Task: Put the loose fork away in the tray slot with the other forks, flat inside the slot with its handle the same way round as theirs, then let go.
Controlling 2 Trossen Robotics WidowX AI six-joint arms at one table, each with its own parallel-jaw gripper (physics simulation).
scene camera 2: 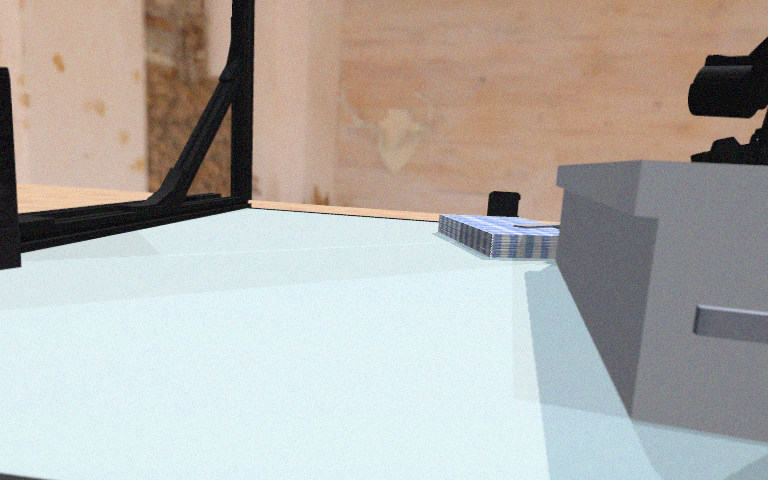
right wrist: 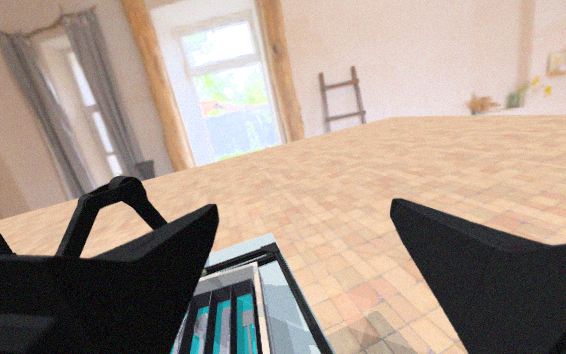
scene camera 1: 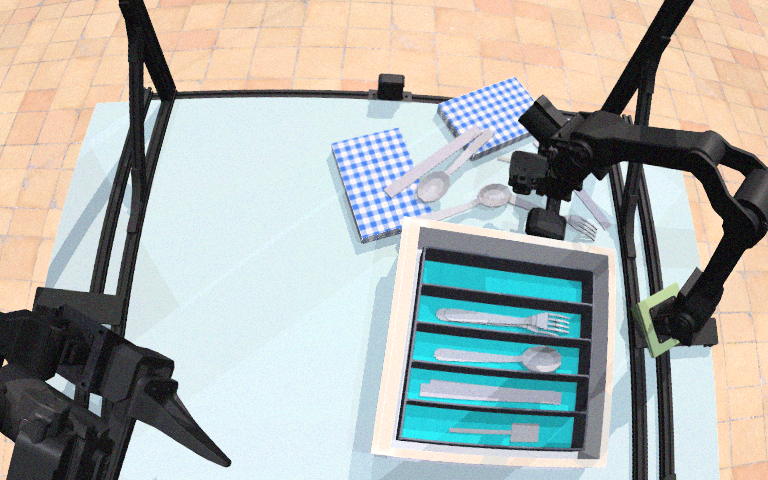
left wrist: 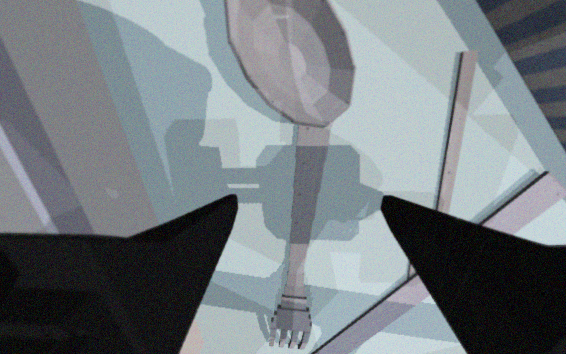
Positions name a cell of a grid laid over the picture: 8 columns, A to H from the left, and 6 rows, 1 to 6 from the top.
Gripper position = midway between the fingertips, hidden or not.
Note:
My right gripper (right wrist: E4) is open and holds nothing. I also see my left gripper (scene camera 1: F3) and a cutlery tray (scene camera 1: E4).
My left gripper shows as well in the left wrist view (left wrist: E4).

